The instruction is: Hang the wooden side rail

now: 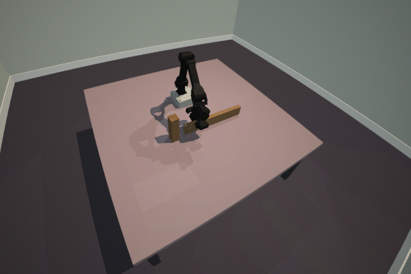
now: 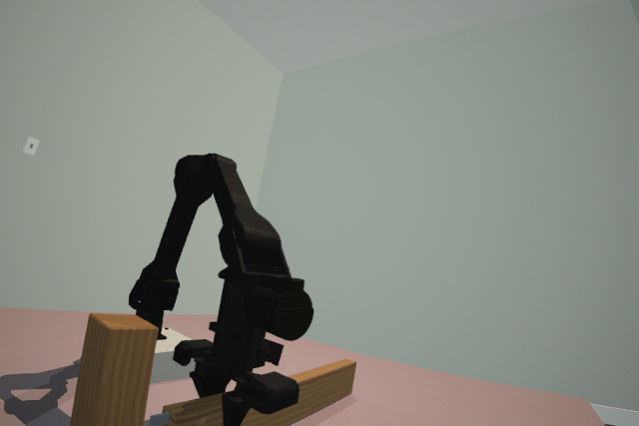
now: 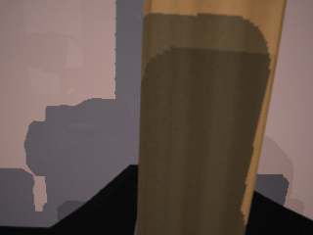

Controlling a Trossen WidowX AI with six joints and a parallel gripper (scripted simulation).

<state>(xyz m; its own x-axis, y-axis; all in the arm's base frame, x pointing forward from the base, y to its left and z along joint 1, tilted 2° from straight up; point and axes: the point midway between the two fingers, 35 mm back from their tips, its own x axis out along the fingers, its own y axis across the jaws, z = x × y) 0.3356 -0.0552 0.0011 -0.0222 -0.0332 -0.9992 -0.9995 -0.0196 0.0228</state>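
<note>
The wooden headboard post lies 15 cm to the right of my gripper tip, 7 cm above it and 1 cm ahead of it.
</note>
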